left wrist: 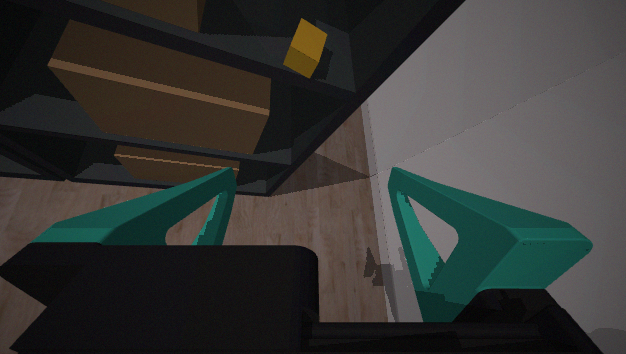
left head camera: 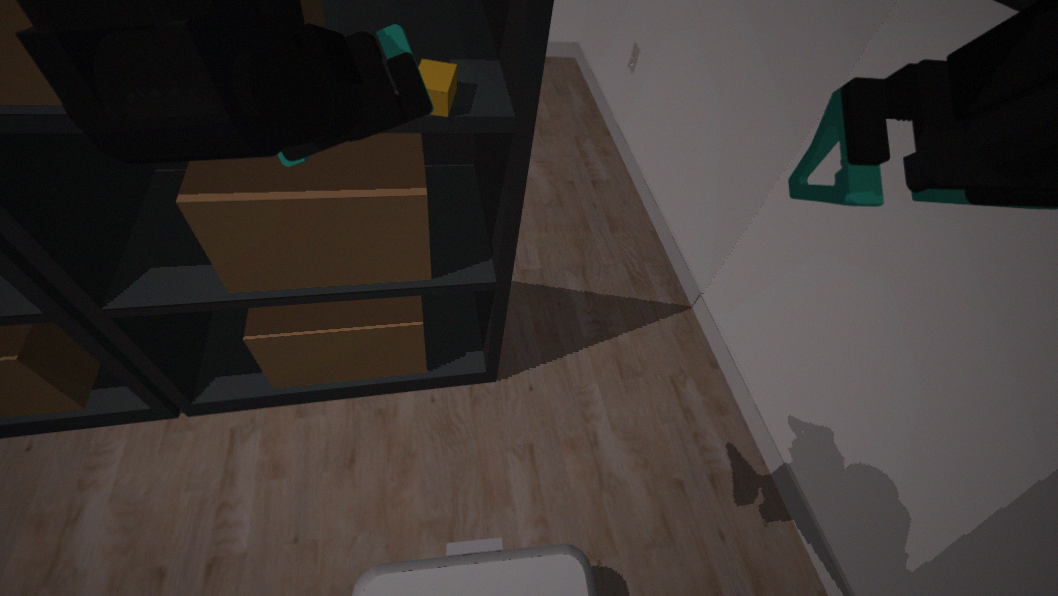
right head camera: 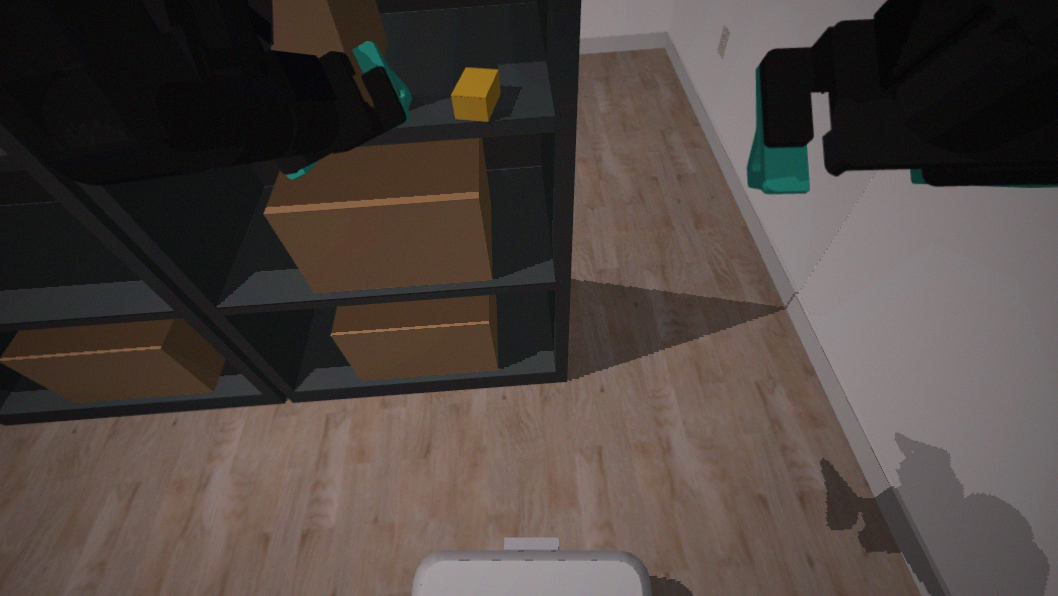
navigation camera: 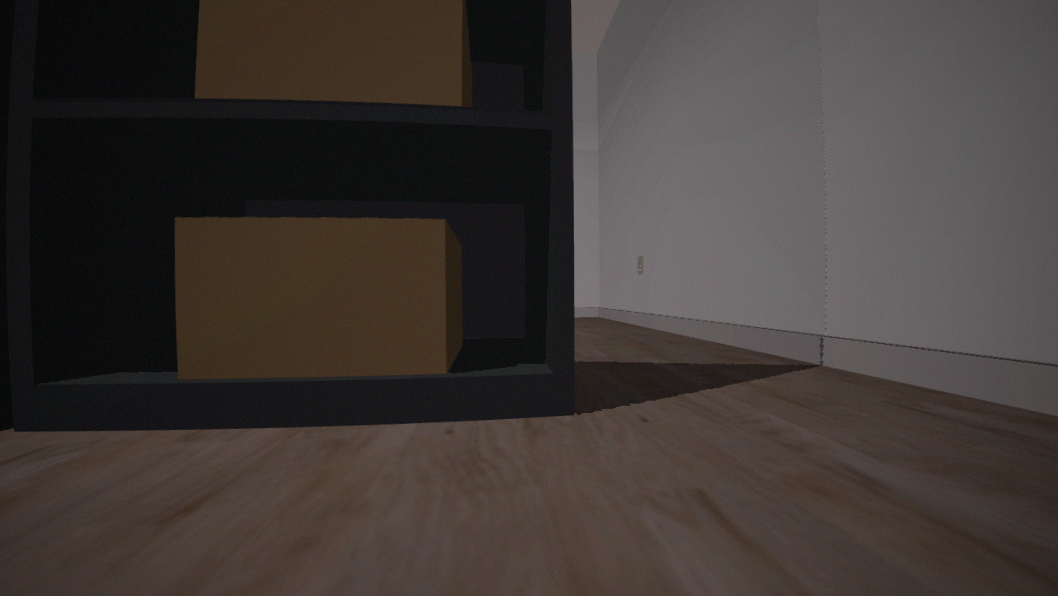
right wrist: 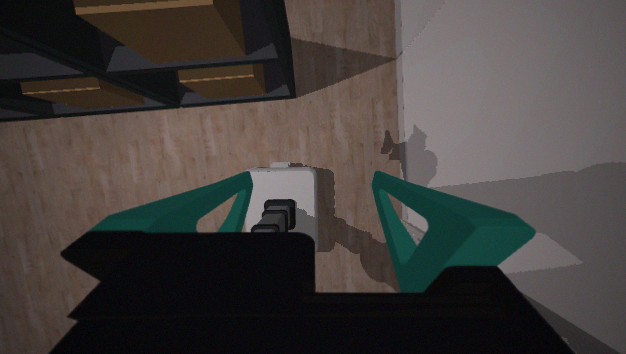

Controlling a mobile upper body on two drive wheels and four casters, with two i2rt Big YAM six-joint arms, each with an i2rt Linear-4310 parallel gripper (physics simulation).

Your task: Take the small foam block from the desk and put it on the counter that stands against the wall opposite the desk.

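Frame: origin at the left arm's base, x right, y back, z down, level; millimetres.
Where they show: left gripper, fingertip midpoint: (left wrist: 312,176) (left head camera: 368,99) (right head camera: 370,112); right gripper, fingertip midpoint: (left head camera: 852,190) (right head camera: 830,174) (right wrist: 312,177).
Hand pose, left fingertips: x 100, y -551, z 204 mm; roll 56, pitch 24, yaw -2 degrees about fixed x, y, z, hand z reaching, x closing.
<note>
Each offset is from my left fingertips to the centre of the thing. "spot": to the spot under its first point.
A small yellow block @[dx +58, dy -358, dz +193 mm] (left head camera: 438,77) (right head camera: 476,94) (left wrist: 306,47) sits near the front edge of a board in a dark shelf unit (left head camera: 333,393) (right head camera: 564,222) (navigation camera: 561,222), close to its right side panel. I cannot tell whether it is foam. My left gripper (left head camera: 342,99) (right head camera: 340,125) (left wrist: 312,176) is open with nothing between its fingers; it is apart from the block, to its left in the head views. My right gripper (left head camera: 897,193) (right head camera: 851,181) (right wrist: 312,177) is open and empty, at the right in front of the wall. I see no desk or counter.
Brown boxes @[spot: dx -177, dy -312, dz +531 mm] (left head camera: 325,244) (right head camera: 392,244) (navigation camera: 310,296) stand in the shelf compartments. A pale wall (left head camera: 814,333) (navigation camera: 925,185) runs along the right, with a strip of wooden floor between it and the unit. My white base (left head camera: 473,577) (right head camera: 533,577) (right wrist: 285,187) is below.
</note>
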